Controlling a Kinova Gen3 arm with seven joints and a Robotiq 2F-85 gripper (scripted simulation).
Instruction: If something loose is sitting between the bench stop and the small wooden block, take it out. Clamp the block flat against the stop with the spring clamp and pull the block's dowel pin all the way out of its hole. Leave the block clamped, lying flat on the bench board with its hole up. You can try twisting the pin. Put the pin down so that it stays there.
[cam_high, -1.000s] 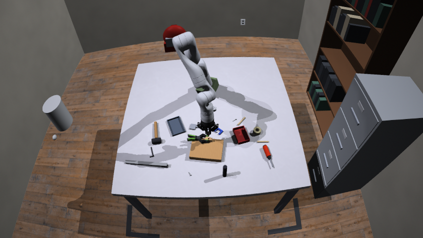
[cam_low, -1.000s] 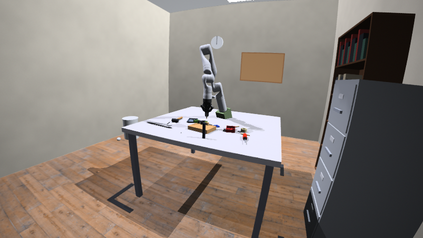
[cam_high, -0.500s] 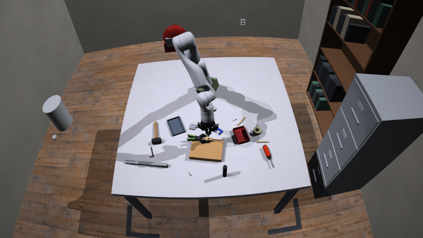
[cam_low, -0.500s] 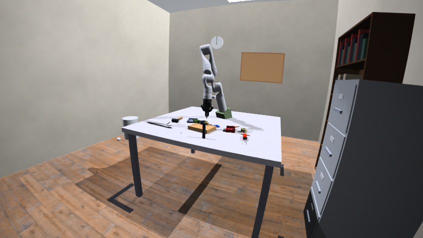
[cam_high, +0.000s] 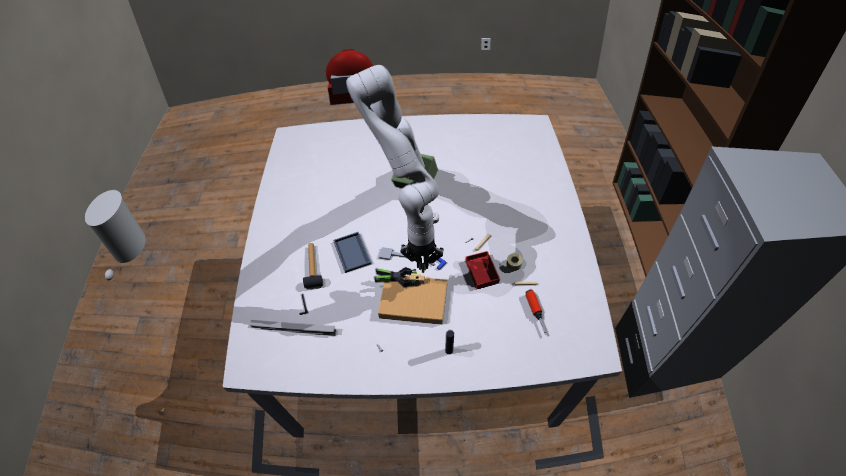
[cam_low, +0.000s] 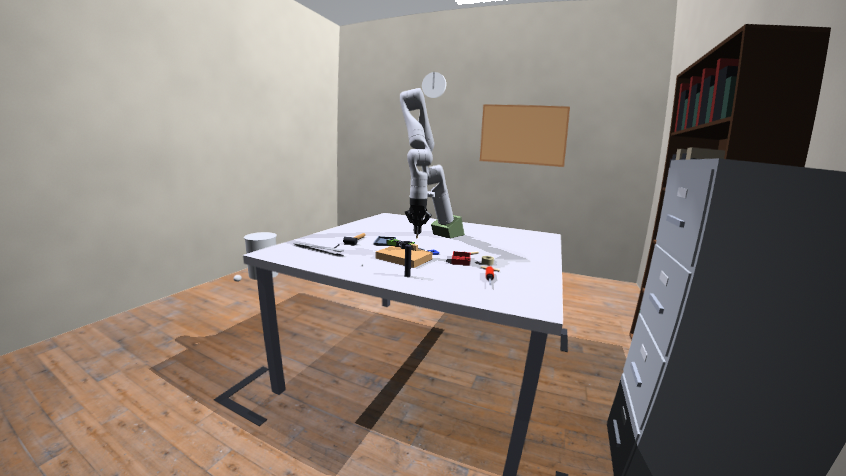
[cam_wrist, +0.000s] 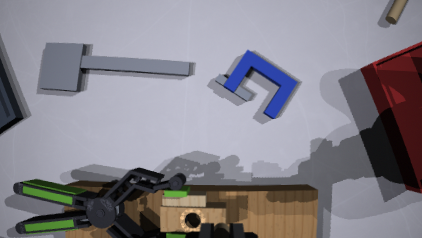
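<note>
My gripper is now 40 mm past the red tray, 200 mm to the right of it and 120 mm above it. Round my hand: round dowel pin (20 mm below); wooden bench board (50 mm ahead, 40 mm to the right, 100 mm below); wooden block (20 mm to the right, 80 mm below).
</note>
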